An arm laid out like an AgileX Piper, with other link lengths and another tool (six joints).
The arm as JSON. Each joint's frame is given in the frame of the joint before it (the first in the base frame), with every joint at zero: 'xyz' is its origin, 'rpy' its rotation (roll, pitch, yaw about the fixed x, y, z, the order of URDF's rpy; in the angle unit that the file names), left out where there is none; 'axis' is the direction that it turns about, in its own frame. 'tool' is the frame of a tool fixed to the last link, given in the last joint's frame.
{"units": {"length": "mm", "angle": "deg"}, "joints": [
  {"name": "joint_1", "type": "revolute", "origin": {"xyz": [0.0, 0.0, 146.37]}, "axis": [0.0, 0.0, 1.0]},
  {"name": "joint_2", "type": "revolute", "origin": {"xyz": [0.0, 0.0, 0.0], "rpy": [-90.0, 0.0, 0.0]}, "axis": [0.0, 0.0, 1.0]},
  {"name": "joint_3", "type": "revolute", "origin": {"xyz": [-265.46, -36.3, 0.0]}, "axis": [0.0, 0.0, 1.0]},
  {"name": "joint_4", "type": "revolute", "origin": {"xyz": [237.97, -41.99, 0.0], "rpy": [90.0, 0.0, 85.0]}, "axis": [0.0, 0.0, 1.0]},
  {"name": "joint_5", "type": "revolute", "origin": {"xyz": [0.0, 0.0, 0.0], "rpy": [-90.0, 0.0, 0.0]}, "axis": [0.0, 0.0, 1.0]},
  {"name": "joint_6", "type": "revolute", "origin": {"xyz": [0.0, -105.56, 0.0], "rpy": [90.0, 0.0, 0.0]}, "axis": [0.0, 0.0, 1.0]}
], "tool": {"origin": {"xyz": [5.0, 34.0, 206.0], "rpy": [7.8, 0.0, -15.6]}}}
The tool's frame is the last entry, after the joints.
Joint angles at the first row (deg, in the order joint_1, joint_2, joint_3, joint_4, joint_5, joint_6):
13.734 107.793 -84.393 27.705 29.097 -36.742
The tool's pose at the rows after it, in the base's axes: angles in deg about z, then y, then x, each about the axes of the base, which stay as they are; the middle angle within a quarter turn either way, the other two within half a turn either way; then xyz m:
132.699, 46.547, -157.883, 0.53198, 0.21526, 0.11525
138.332, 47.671, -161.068, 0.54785, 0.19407, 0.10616
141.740, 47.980, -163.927, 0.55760, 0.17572, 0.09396
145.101, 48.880, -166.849, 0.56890, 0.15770, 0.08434
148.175, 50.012, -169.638, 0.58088, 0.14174, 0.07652
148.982, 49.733, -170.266, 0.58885, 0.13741, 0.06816
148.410, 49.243, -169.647, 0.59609, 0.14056, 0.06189
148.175, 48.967, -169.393, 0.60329, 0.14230, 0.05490
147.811, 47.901, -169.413, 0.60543, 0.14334, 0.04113
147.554, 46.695, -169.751, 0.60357, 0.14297, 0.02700
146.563, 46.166, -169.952, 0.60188, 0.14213, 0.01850
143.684, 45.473, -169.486, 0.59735, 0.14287, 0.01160
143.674, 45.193, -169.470, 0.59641, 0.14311, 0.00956
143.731, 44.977, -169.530, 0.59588, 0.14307, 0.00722
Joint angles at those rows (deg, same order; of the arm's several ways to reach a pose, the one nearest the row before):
11.593 109.107 -84.394 30.956 26.660 -36.330
9.567 110.777 -84.394 31.591 24.557 -35.254
7.951 112.376 -84.394 31.592 23.197 -35.255
6.575 113.913 -84.393 31.595 21.094 -35.257
5.500 115.552 -84.682 31.594 18.746 -35.257
4.990 117.782 -86.631 31.594 18.845 -35.257
4.990 120.187 -89.452 31.594 19.803 -35.257
4.990 122.479 -91.871 31.596 20.230 -35.259
4.990 124.698 -93.378 31.469 20.653 -35.522
4.990 126.176 -93.730 31.171 20.794 -35.795
4.991 126.933 -93.728 31.017 20.691 -36.846
4.991 127.331 -93.730 31.013 21.314 -39.385
4.990 127.492 -93.729 31.017 21.443 -39.388
4.991 127.713 -93.728 31.015 21.442 -39.386

